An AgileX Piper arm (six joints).
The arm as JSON. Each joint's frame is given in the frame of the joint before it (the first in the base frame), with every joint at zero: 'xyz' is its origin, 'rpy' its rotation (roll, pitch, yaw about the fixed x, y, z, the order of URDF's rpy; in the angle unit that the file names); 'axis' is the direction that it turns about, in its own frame. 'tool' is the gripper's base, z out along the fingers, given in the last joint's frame.
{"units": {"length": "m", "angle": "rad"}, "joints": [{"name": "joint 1", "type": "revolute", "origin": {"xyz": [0.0, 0.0, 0.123], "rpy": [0.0, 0.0, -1.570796]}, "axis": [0.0, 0.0, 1.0]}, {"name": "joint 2", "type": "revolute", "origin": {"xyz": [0.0, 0.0, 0.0], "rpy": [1.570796, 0.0, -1.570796]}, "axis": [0.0, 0.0, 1.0]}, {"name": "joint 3", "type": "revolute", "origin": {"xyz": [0.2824, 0.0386, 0.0], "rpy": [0.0, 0.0, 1.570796]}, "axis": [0.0, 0.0, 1.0]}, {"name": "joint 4", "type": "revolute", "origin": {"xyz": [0.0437, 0.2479, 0.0], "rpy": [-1.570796, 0.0, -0.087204]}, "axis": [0.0, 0.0, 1.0]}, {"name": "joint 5", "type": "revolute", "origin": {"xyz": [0.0, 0.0, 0.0], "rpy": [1.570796, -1.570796, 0.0]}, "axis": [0.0, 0.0, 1.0]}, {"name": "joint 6", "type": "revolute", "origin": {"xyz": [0.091, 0.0, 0.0], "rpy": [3.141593, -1.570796, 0.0]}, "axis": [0.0, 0.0, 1.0]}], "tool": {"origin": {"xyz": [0.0, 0.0, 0.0], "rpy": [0.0, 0.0, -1.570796]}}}
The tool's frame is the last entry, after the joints.
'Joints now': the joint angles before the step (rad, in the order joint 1, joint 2, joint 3, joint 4, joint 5, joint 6). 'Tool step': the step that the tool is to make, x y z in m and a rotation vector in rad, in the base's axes. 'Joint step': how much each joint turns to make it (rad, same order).
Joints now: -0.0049, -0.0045, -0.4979, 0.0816, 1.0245, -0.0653
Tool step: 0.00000, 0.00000, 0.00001, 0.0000, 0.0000, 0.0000
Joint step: 0.0000, 0.0000, 0.0000, 0.0000, 0.0000, 0.0000
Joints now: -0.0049, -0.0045, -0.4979, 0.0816, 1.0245, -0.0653
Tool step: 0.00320, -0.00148, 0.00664, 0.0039, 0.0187, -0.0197
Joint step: -0.0001, 0.0387, -0.0248, -0.0190, 0.0035, 0.0220
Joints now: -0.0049, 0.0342, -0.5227, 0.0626, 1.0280, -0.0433
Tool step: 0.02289, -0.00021, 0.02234, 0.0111, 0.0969, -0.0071
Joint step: -0.0001, 0.1804, -0.0850, -0.0013, 0.0008, 0.0134
